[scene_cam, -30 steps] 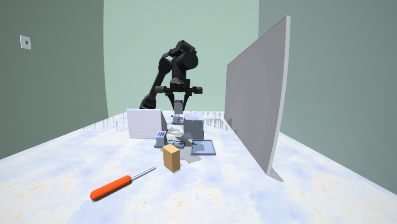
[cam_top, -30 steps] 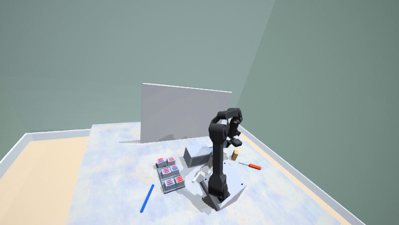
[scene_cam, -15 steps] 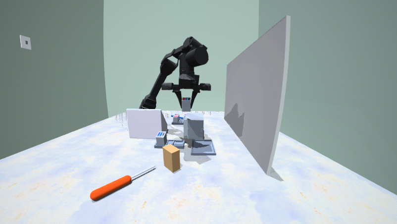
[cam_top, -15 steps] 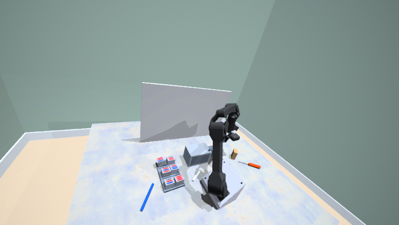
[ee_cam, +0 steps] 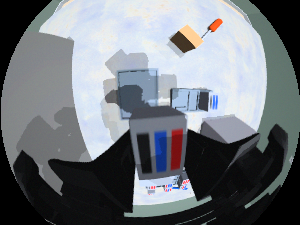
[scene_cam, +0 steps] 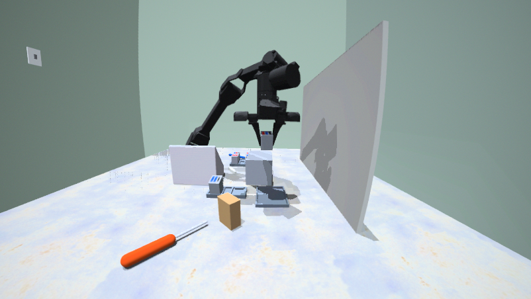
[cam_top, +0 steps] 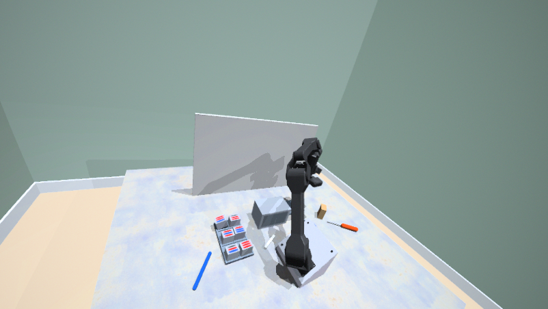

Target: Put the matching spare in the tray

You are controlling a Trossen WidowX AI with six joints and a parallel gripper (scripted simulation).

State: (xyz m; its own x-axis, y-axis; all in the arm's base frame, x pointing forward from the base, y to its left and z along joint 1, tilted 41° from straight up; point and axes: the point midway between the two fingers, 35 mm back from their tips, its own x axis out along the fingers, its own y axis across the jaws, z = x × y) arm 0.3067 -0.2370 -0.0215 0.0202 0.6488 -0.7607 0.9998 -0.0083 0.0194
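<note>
The tray is 20 mm ahead of my gripper tip and 170 mm below it. From my gripper tip the other things lie so: grey mounted unit: 10 mm behind, 180 mm to the left, 120 mm below; then low rack: 130 mm behind, 20 mm to the left, 160 mm below; then tan block: 90 mm behind, 130 mm to the right, 140 mm below.
</note>
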